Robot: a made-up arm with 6 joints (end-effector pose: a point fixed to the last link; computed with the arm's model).
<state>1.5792 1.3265 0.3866 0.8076 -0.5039 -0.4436</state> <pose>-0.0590 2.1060 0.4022 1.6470 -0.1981 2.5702</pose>
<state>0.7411 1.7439 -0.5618 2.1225 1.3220 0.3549</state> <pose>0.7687 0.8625 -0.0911 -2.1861 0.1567 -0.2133</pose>
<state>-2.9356 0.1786 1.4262 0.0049 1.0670 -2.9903</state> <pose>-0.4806 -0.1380 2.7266 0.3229 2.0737 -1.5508</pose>
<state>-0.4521 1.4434 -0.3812 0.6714 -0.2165 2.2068</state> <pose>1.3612 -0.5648 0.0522 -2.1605 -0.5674 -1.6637</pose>
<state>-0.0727 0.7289 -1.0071 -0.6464 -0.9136 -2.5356</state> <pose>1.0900 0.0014 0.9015 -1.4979 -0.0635 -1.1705</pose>
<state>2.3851 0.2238 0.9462 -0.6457 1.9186 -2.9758</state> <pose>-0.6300 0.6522 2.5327 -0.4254 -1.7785 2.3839</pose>
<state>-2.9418 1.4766 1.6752 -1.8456 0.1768 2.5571</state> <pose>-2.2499 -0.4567 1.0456 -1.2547 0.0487 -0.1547</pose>
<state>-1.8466 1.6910 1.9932 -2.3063 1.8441 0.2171</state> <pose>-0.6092 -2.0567 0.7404 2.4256 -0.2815 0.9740</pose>
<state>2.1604 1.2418 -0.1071 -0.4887 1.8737 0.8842</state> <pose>-1.0330 1.5316 0.5031 -0.6527 1.1974 -1.2764</pose>
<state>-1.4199 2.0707 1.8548 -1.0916 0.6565 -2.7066</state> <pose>0.3307 -2.1644 -0.0243 0.3489 0.5578 0.8720</pose>
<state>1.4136 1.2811 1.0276 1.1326 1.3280 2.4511</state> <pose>0.2324 2.2638 0.9754 1.8209 0.0833 -0.7604</pose>
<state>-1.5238 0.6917 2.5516 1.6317 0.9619 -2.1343</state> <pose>0.1990 -0.7591 2.3552 0.8096 1.0083 -2.7681</pose>
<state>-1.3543 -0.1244 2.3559 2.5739 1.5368 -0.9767</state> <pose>0.0218 0.4850 2.3665 -0.7872 1.1188 1.7794</pose>
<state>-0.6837 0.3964 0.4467 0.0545 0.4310 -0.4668</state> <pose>1.2185 -0.8844 2.1164 -0.9314 -2.6756 1.3106</pose>
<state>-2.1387 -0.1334 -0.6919 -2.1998 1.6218 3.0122</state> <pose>-0.3792 -0.5266 1.6387 0.0472 -0.4597 -1.1414</pose>
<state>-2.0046 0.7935 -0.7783 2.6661 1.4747 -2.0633</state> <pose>-0.3916 -1.1204 0.9021 1.1277 -2.3213 -1.0750</pose>
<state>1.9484 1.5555 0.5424 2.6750 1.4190 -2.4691</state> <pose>-0.7928 1.8059 0.0841 1.8593 1.4350 1.4115</pose>
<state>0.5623 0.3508 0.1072 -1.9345 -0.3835 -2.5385</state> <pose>1.2372 0.8429 1.8139 -0.1125 0.1847 -2.4701</pose>
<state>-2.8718 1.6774 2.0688 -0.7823 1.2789 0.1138</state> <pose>-2.0374 -0.5363 0.9562 -2.5061 1.0726 1.1982</pose>
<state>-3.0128 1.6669 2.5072 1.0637 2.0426 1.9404</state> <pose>-1.8731 -0.3758 1.0929 0.7181 2.7599 0.8755</pose>
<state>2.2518 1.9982 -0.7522 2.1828 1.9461 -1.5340</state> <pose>-0.6400 0.6377 -0.1981 1.1007 1.1094 -0.2267</pose>
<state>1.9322 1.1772 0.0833 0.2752 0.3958 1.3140</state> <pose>-0.7671 1.8196 0.5574 -0.6710 -0.4177 -1.4232</pose>
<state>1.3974 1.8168 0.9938 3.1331 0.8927 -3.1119</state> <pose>0.3418 2.0627 -0.2113 1.7288 -0.0823 1.8083</pose>
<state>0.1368 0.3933 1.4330 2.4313 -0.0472 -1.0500</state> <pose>1.0911 0.2412 2.5902 1.4570 1.0128 -2.4244</pose>
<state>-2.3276 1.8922 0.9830 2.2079 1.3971 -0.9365</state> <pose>-1.2280 -1.5022 -0.2770 0.1271 -2.1969 0.8366</pose>
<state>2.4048 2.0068 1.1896 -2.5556 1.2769 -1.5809</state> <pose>-1.4112 1.3266 -0.4153 0.0145 -2.0318 -1.1141</pose>
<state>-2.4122 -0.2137 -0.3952 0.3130 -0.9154 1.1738</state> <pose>-0.4595 -0.5107 1.8664 0.1146 -0.9175 -0.0649</pose>
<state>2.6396 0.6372 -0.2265 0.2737 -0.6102 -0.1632</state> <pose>-1.4313 0.7396 1.1937 -1.5545 -0.6923 -1.9967</pose>
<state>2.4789 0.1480 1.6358 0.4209 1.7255 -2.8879</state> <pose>-0.2608 0.1257 2.6688 -0.7649 -1.6724 1.1862</pose>
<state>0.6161 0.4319 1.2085 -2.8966 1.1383 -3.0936</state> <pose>1.0849 0.7852 2.3875 0.8738 -1.9560 1.9663</pose>
